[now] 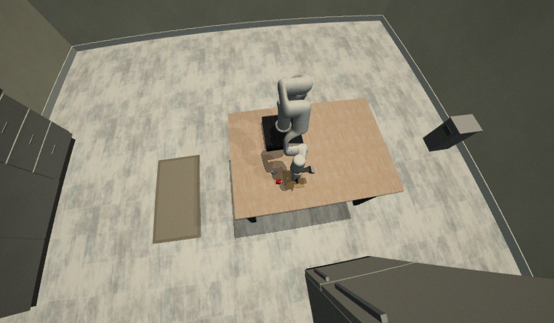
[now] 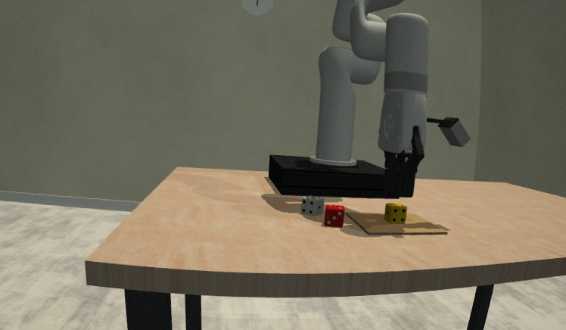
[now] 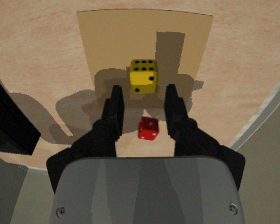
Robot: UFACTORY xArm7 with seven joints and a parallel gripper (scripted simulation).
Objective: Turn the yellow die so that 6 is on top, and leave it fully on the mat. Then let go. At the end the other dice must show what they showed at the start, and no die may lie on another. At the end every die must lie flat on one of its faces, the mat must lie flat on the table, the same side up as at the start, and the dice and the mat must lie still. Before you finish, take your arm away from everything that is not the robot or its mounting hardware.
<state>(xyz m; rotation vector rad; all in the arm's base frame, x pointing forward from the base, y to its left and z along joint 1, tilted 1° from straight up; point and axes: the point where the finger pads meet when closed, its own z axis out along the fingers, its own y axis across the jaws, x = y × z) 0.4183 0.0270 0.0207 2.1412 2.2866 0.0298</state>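
My gripper is now 5 cm above the yellow die. Also, from my hand: white die: 6 cm behind, 13 cm to the right, 6 cm below; then red die: 1 cm ahead, 11 cm to the right, 6 cm below; then tan mat: 7 cm below.
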